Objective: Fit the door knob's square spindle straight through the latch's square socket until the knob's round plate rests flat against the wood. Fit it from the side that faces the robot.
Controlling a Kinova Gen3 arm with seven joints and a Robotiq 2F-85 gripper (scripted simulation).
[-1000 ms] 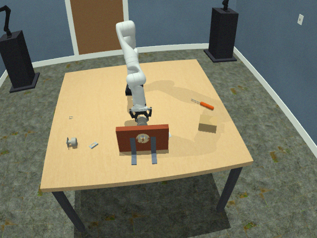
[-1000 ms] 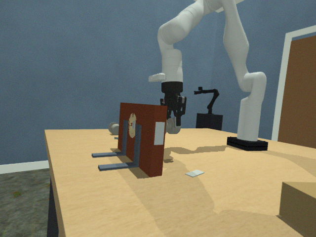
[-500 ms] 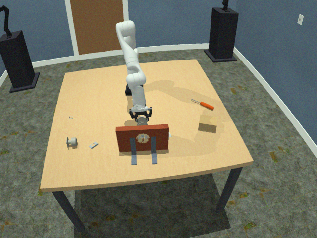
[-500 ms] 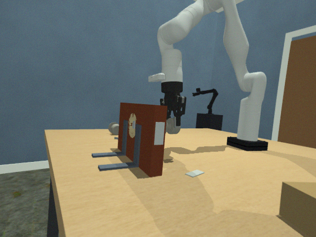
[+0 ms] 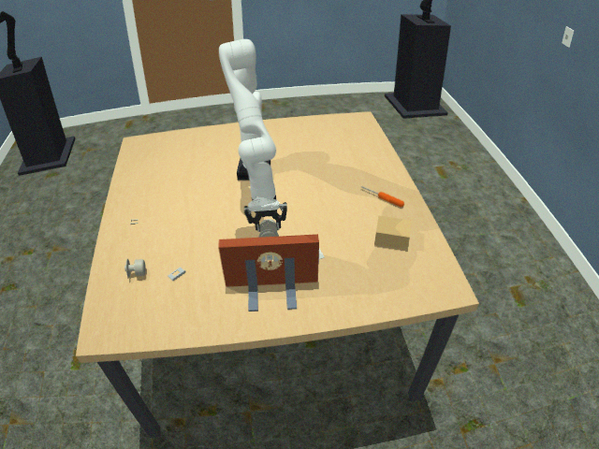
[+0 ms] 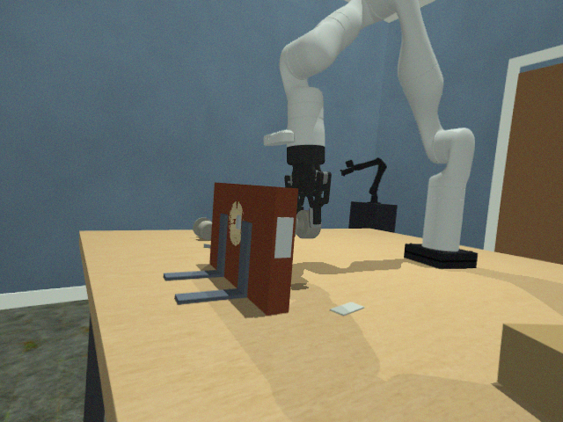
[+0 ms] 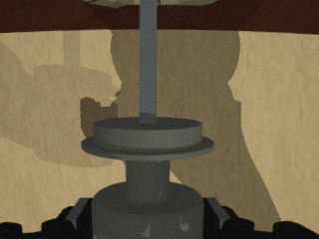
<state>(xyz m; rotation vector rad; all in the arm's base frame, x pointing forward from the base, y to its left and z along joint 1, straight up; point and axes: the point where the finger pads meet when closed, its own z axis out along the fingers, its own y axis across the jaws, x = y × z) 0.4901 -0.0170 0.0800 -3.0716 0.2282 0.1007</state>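
Now: hand 4 cm short of the door knob and 1 cm above it. From my hand the other things lie so: tan box: 3 cm ahead, 44 cm to the left, 9 cm below; then wooden slab: 13 cm ahead, 2 cm to the right, 2 cm below.
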